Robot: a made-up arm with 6 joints. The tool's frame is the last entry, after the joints. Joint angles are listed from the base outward.
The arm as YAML. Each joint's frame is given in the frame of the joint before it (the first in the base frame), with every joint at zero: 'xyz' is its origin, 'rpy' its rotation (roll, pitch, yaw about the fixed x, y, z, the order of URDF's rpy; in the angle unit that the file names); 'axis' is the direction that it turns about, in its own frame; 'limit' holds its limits. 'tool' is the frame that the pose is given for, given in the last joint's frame.
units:
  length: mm
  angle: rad
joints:
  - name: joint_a
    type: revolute
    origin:
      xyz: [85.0, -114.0, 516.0]
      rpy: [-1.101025, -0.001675, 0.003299]
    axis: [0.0, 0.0, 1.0]
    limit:
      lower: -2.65
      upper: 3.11
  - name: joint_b
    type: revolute
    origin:
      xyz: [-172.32, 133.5, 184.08]
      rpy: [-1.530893, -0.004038, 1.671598]
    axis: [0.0, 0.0, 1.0]
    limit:
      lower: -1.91
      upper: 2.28
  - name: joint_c
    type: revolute
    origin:
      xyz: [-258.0, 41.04, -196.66]
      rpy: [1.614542, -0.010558, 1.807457]
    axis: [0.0, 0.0, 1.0]
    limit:
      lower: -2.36
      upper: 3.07
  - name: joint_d
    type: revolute
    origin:
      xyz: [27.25, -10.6, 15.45]
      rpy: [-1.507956, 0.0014, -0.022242]
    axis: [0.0, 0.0, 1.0]
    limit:
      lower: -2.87
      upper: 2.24
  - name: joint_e
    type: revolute
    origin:
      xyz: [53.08, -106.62, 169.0]
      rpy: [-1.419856, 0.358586, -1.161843]
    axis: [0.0, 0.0, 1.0]
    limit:
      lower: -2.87
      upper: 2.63
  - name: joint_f
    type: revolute
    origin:
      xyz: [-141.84, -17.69, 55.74]
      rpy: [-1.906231, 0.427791, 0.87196]
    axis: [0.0, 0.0, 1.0]
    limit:
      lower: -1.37
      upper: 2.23
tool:
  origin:
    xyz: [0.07, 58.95, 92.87]
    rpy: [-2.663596, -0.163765, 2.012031]
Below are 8 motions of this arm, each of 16 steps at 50 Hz.
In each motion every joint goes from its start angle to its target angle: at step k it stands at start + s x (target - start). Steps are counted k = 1, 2, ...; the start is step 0. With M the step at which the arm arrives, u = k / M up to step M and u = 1 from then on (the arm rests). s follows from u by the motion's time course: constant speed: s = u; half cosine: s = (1 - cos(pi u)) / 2; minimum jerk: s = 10 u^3 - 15 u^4 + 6 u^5.
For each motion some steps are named. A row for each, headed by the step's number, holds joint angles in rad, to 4 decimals.
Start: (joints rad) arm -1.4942 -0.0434 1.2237 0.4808 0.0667 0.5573
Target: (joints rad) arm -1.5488 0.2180 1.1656 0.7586 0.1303 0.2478
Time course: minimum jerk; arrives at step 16
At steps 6, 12, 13, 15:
6: -1.5092 0.0285 1.2077 0.5573 0.0842 0.4721
12: -1.5431 0.1909 1.1716 0.7298 0.1237 0.2798
13: -1.5461 0.2053 1.1684 0.7451 0.1272 0.2629
15: -1.5487 0.2174 1.1657 0.7580 0.1302 0.2485

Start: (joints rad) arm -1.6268 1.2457 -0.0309 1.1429 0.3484 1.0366
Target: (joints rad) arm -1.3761 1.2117 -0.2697 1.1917 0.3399 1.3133
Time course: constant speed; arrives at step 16
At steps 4, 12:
4: -1.5641 1.2372 -0.0906 1.1551 0.3463 1.1058
12: -1.4388 1.2202 -0.2100 1.1795 0.3420 1.2441

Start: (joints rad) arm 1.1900 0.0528 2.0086 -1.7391 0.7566 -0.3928
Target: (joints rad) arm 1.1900 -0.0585 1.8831 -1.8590 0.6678 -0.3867
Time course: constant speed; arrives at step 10
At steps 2, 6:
2: 1.1900 0.0305 1.9835 -1.7631 0.7388 -0.3916
6: 1.1900 -0.0140 1.9333 -1.8110 0.7033 -0.3891

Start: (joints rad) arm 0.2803 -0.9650 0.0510 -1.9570 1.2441 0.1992
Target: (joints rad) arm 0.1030 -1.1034 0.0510 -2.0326 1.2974 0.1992
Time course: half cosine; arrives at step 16
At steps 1, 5, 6, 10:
1: 0.2786 -0.9663 0.0510 -1.9577 1.2446 0.1992
5: 0.2409 -0.9958 0.0510 -1.9738 1.2559 0.1992
6: 0.2256 -1.0077 0.0510 -1.9803 1.2606 0.1992
10: 0.1577 -1.0607 0.0510 -2.0093 1.2809 0.1992

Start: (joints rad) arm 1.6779 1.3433 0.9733 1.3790 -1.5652 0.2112
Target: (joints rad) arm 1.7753 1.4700 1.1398 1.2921 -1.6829 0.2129
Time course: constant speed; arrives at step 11
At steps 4, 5, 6, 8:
4: 1.7133 1.3894 1.0338 1.3474 -1.6080 0.2118
5: 1.7222 1.4009 1.0490 1.3395 -1.6187 0.2120
6: 1.7310 1.4124 1.0641 1.3316 -1.6294 0.2121
8: 1.7487 1.4354 1.0944 1.3158 -1.6508 0.2124

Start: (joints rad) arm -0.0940 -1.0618 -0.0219 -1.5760 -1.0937 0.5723
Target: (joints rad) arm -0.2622 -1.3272 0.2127 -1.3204 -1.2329 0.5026
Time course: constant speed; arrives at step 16
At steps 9, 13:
9: -0.1886 -1.2111 0.1101 -1.4322 -1.1720 0.5331
13: -0.2307 -1.2774 0.1687 -1.3683 -1.2068 0.5157

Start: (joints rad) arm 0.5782 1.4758 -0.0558 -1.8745 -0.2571 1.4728
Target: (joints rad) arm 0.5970 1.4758 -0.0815 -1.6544 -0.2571 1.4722
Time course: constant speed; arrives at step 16
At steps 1, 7, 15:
1: 0.5794 1.4758 -0.0574 -1.8607 -0.2571 1.4728
7: 0.5864 1.4758 -0.0670 -1.7782 -0.2571 1.4725
15: 0.5958 1.4758 -0.0799 -1.6682 -0.2571 1.4722

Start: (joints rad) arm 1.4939 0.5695 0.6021 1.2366 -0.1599 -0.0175
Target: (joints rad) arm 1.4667 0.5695 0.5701 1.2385 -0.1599 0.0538
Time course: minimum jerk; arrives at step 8
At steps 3, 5, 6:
3: 1.4864 0.5695 0.5933 1.2371 -0.1599 0.0021
5: 1.4742 0.5695 0.5789 1.2380 -0.1599 0.0342
6: 1.4695 0.5695 0.5734 1.2383 -0.1599 0.0464

